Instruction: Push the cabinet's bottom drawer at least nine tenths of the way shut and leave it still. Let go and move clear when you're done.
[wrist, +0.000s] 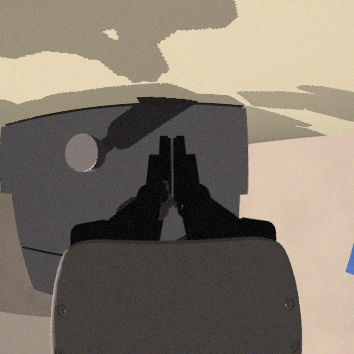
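Note:
The cabinet (215, 145) shows as dark grey faces across the left and middle of the wrist view. The wide drawer front (45, 150) nearest the top of the view carries a round pale grey knob (81, 152), left of the fingers. I take it for the bottom drawer. How far it stands out cannot be told. My gripper (171, 151) is shut and empty, its two fingertips side by side over the drawer front, right of the knob. Whether they touch the front cannot be told. The gripper and its body hide part of the cabinet.
Cream ground (280, 45) with grey-brown shadows lies beyond the drawer front's top edge. A pinkish surface (300, 200) lies to the right of the cabinet. Part of a blue object (351, 261) shows at the right edge. A thin dark seam crosses the cabinet at lower left.

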